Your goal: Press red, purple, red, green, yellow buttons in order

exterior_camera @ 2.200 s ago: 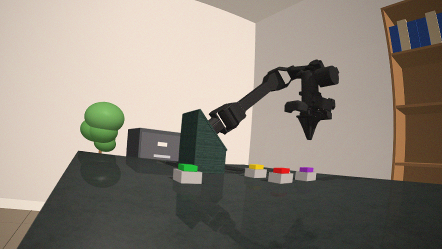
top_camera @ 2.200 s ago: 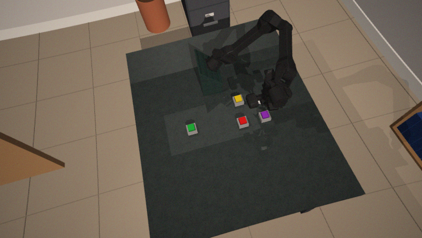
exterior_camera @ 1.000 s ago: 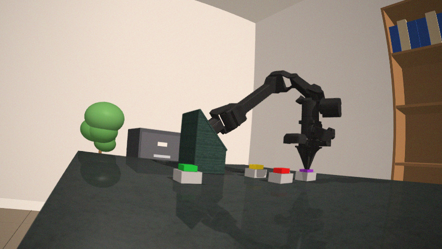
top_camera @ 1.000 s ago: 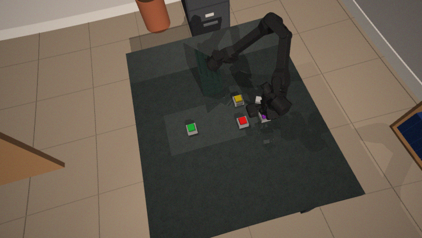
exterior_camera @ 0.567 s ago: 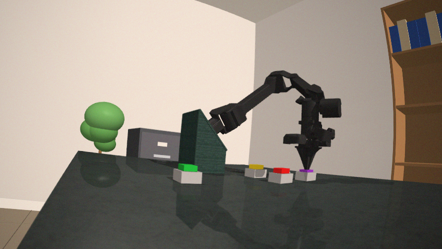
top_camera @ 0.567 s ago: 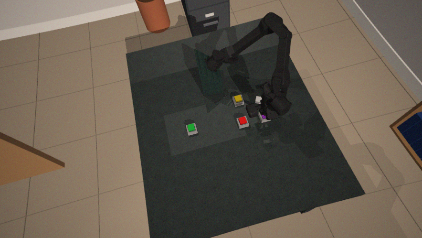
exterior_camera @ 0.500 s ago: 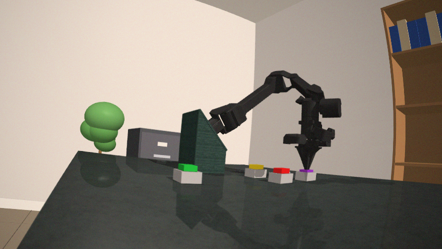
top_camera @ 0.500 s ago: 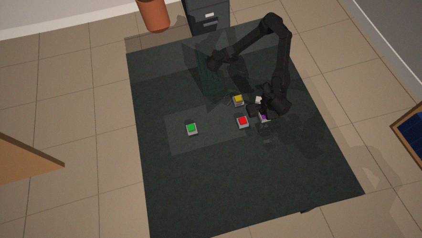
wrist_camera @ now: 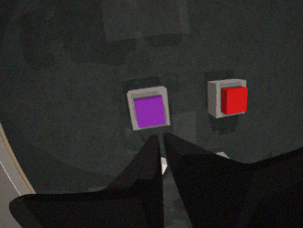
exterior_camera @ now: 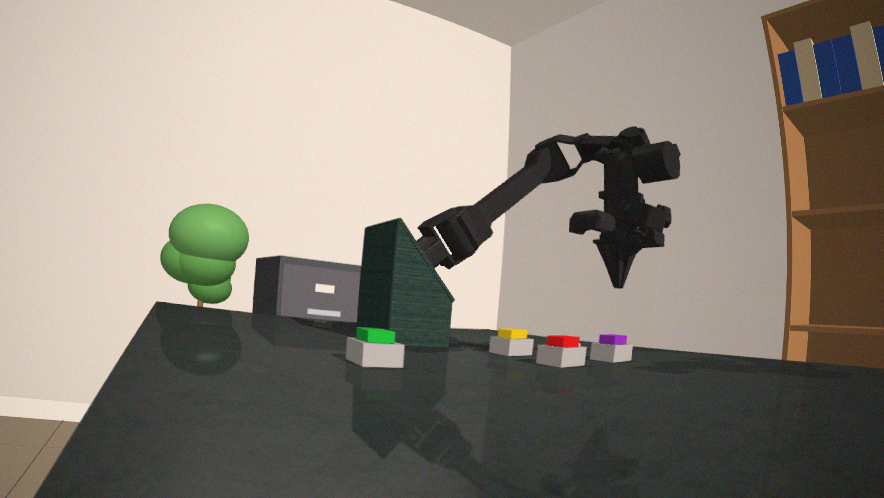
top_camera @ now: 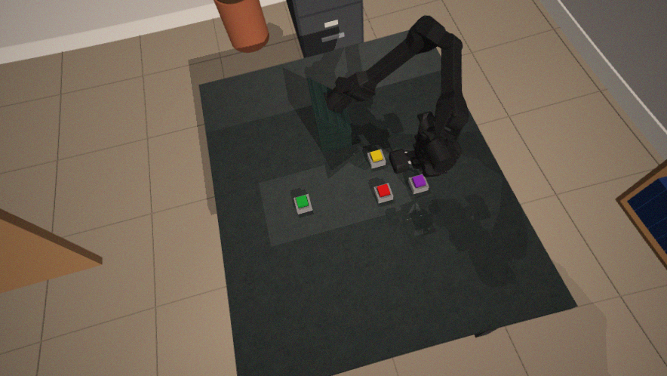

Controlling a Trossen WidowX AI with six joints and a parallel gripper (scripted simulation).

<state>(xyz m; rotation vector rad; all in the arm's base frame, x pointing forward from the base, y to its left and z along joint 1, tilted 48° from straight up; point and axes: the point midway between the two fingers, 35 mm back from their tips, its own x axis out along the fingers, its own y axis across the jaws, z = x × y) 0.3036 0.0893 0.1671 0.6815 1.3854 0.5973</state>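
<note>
Right now the red button is 11 cm to the right of my gripper tip, 8 cm below it and 1 cm behind it. Also, from my gripper tip: purple button 8 cm below; then yellow button 13 cm behind, 9 cm to the right, 8 cm below; then small white block 10 cm below, 10 cm behind, 1 cm to the left.
</note>
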